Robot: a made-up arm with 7 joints.
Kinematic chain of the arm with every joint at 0, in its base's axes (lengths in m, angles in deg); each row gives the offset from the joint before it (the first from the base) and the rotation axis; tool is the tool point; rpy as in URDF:
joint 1: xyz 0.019 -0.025 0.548 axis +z
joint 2: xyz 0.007 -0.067 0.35 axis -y
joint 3: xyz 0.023 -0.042 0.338 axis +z
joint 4: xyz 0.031 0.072 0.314 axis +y
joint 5: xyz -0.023 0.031 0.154 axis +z
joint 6: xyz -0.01 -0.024 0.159 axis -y
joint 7: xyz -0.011 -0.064 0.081 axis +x
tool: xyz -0.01 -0.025 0.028 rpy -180 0 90
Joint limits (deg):
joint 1: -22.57..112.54
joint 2: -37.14..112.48
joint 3: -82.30..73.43
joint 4: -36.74..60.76
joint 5: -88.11..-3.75
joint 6: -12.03..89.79
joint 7: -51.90..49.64
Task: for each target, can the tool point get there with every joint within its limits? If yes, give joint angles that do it. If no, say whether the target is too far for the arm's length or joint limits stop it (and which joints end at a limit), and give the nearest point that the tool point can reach.
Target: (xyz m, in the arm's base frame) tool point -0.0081 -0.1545 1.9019
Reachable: yes | joints 82.95 9.85 -67.40 5.79 -19.77 64.36 -32.71
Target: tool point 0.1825 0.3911 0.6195
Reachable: no: joint limits stop it (at a limit: joint 1, joint 2, joint 4, joint 6) | nearest point -0.5261 0.3958 0.4909 | short by 0.720 m
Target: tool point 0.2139 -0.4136 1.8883
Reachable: yes | joints 101.84 32.82 -49.26 34.12 -54.39 41.07 1.14
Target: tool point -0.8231 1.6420 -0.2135
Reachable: no: too far | nearest point -0.6763 0.5449 0.4850 | short by 1.309 m
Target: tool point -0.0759 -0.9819 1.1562
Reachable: yes | joints 90.45 72.73 -42.98 -8.33 -41.91 50.20 -38.15
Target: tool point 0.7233 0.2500 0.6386
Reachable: no: joint limits stop it (at a limit: joint 2, joint 4, joint 5, joint 6, joint 7) | nearest point 0.8408 0.2959 1.3594 | short by 0.732 m
